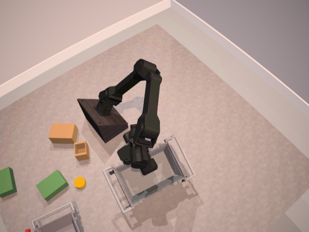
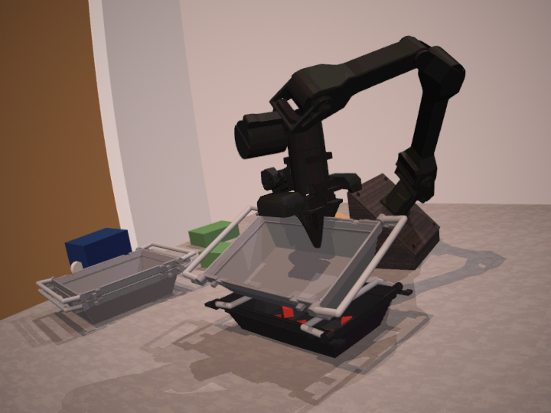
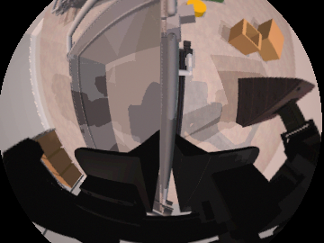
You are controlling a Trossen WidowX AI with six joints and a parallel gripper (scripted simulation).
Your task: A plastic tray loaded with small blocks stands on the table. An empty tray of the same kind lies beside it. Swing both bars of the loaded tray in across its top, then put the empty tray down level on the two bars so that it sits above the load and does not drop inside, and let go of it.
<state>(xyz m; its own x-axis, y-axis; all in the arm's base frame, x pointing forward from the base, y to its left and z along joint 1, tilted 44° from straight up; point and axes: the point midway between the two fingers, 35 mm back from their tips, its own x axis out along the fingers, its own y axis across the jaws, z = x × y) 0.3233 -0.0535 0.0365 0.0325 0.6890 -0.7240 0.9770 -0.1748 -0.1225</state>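
Right now the grey translucent tray is 7 cm ahead of my gripper tip and 2 cm to the right of it. From my gripper tip the other things lie so: yellow disc (26 cm to the right, 14 cm behind, 12 cm below); then red cube (56 cm to the right, 12 cm below, 10 cm behind).
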